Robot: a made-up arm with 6 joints. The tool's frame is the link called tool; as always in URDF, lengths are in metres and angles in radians. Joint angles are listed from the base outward.
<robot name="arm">
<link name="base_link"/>
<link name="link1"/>
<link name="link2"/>
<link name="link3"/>
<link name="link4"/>
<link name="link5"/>
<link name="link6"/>
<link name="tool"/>
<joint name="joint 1" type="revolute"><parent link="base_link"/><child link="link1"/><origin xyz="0.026 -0.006 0.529"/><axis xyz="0 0 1"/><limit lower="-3.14" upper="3.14"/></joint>
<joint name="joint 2" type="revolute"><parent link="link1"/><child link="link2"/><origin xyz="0.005 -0.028 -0.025"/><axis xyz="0 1 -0.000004"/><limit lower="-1.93" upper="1.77"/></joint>
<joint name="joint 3" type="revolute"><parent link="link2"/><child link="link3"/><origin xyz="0.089 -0.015 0.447"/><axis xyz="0 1 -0.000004"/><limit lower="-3.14" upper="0.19"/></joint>
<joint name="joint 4" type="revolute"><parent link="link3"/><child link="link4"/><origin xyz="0.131 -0.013 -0.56"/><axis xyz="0 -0.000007 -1"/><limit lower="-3.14" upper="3.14"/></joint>
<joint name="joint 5" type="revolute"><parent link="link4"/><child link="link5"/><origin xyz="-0.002 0.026 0.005"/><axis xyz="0 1 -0.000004"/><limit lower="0" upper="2.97"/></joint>
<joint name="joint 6" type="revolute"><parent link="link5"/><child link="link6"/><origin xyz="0.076 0.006 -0.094"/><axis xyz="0 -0.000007 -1"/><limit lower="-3.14" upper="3.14"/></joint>
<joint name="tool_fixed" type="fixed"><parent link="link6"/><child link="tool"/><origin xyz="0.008 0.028 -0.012"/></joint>
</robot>
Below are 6 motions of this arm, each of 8 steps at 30 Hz.
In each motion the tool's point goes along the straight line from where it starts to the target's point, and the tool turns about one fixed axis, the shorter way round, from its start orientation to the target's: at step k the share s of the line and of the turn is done. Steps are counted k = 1, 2, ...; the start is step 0. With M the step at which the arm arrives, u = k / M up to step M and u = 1 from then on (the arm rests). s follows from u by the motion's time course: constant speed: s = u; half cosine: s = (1 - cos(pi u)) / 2; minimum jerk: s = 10 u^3 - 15 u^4 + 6 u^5.
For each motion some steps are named. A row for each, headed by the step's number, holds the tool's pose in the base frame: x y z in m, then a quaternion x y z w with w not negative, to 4 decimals.
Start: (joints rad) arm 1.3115 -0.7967 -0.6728 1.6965 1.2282 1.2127
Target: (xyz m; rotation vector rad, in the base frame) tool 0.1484 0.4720 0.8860 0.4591 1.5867 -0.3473
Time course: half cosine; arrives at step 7
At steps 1, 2, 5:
1: 0.1367 0.4335 0.9781 0.2935 0.6746 -0.1336 0.6640
2: 0.1384 0.4391 0.9647 0.2805 0.6790 -0.1366 0.6645
5: 0.1461 0.4644 0.9042 0.2213 0.6975 -0.1499 0.6649

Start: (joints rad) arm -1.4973 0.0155 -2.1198 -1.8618 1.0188 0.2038
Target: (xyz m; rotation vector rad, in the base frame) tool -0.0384 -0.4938 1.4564 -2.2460 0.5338 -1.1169
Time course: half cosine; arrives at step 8
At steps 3, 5, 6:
3: -0.0410 -0.6087 1.4002 -0.8307 0.2258 -0.3915 0.3250
5: -0.0396 -0.5451 1.4313 -0.8360 0.2113 -0.4060 0.3027
6: -0.0390 -0.5181 1.4445 -0.8379 0.2051 -0.4121 0.2932

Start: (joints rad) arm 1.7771 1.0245 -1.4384 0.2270 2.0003 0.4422
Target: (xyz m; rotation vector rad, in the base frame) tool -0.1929 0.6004 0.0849 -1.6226 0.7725 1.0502
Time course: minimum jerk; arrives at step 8
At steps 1, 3, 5, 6, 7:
1: -0.1414 0.6544 0.1162 -0.5884 0.4085 0.4005 0.5714
3: -0.1550 0.6402 0.1079 -0.6118 0.3860 0.4105 0.5552
5: -0.1785 0.6155 0.0936 -0.6504 0.3456 0.4264 0.5251
6: -0.1875 0.6061 0.0882 -0.6643 0.3298 0.4321 0.5130
7: -0.1921 0.6013 0.0854 -0.6713 0.3217 0.4348 0.5067

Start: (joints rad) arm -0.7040 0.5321 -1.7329 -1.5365 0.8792 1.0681
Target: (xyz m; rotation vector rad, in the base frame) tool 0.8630 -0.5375 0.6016 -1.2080 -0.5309 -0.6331
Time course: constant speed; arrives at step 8
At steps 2, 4, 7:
2: 0.7705 -0.6640 0.6571 -0.5644 -0.2270 -0.3179 0.7273
4: 0.8013 -0.6218 0.6386 -0.5602 -0.2321 -0.3083 0.7330
7: 0.8476 -0.5586 0.6108 -0.5537 -0.2398 -0.2939 0.7413

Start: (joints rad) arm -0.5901 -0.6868 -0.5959 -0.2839 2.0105 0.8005
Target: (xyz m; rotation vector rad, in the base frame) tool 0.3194 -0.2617 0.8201 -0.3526 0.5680 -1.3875
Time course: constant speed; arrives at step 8
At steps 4, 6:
4: 0.3089 -0.2562 0.7693 -0.1685 0.2964 -0.6146 0.7113
6: 0.3142 -0.2589 0.7947 -0.1640 0.2767 -0.6210 0.7148

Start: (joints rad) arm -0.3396 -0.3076 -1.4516 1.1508 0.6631 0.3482
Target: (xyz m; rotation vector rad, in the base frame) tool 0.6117 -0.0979 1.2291 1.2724 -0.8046 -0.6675
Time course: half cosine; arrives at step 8
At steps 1, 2, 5, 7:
1: 0.5832 -0.2382 1.2668 0.5136 -0.4322 -0.4172 0.6126
2: 0.5864 -0.2224 1.2625 0.5203 -0.4245 -0.4042 0.6210
5: 0.6026 -0.1429 1.2412 0.5513 -0.3832 -0.3368 0.6601
7: 0.6106 -0.1034 1.2306 0.5649 -0.3615 -0.3022 0.6774

